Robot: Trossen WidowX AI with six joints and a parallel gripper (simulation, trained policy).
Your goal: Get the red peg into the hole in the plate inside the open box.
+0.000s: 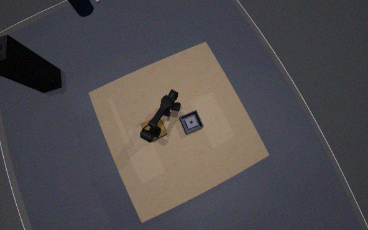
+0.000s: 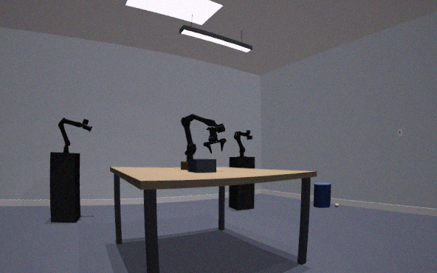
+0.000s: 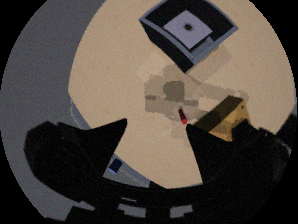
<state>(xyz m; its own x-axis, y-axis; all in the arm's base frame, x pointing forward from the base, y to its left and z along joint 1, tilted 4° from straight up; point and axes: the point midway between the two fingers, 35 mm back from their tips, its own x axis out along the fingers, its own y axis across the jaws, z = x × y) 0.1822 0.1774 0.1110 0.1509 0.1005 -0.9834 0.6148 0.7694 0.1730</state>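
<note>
The red peg is 11 cm below my gripper tip, 6 cm behind it and 3 cm to the right of it. From my gripper tip the other things lie so: box (17 cm to the right, 13 cm below, 13 cm ahead); grey bottom plate (17 cm to the right, 13 cm ahead, 11 cm below).
</note>
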